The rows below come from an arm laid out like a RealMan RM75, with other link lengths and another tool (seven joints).
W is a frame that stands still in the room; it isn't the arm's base.
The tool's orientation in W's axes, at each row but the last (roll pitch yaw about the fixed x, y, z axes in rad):
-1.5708 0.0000 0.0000
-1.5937 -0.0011 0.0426
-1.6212 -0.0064 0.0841
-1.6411 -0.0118 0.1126
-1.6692 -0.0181 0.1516
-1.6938 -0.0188 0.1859
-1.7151 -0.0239 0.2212
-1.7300 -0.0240 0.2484
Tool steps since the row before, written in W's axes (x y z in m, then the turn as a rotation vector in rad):
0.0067 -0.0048 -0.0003 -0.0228 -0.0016 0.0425
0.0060 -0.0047 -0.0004 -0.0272 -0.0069 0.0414
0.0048 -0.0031 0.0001 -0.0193 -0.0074 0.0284
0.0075 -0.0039 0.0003 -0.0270 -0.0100 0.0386
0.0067 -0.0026 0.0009 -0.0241 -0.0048 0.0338
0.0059 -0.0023 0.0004 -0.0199 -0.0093 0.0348
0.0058 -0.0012 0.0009 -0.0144 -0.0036 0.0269
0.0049 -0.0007 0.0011 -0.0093 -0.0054 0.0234
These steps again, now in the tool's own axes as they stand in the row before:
0.0067 0.0003 -0.0048 -0.0228 -0.0425 -0.0016
0.0058 0.0005 -0.0049 -0.0274 -0.0413 -0.0067
0.0045 0.0001 -0.0035 -0.0197 -0.0282 -0.0072
0.0070 0.0001 -0.0047 -0.0275 -0.0383 -0.0096
0.0062 -0.0004 -0.0036 -0.0239 -0.0340 -0.0045
0.0054 0.0001 -0.0034 -0.0206 -0.0343 -0.0097
0.0054 -0.0004 -0.0025 -0.0142 -0.0269 -0.0043
0.0046 -0.0007 -0.0020 -0.0098 -0.0229 -0.0067

